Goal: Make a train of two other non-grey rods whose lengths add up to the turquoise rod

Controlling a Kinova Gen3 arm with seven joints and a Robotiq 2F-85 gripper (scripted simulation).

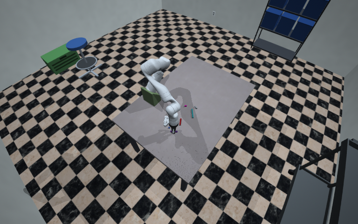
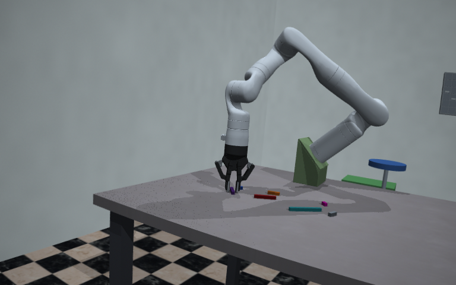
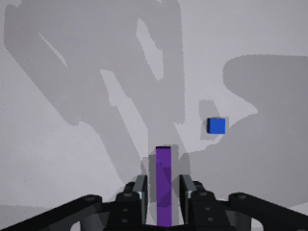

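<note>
Now: hand 1 cm above the purple rod. Round my hand: small blue rod: 6 cm behind, 1 cm below; red rod: 11 cm to the left, 3 cm behind, 1 cm below; orange rod: 10 cm to the left, 10 cm behind, 1 cm below.
</note>
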